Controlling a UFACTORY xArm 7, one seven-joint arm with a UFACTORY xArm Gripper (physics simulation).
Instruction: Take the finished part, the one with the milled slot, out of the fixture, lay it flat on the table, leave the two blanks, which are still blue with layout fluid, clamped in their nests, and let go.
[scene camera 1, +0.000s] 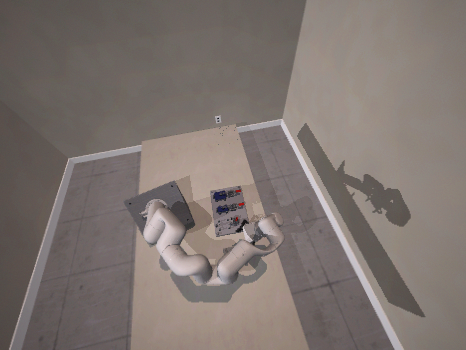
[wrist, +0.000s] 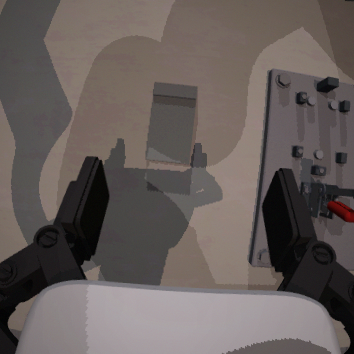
same spot on fixture plate: (wrist: 315, 127) = (scene camera 1: 224, 225)
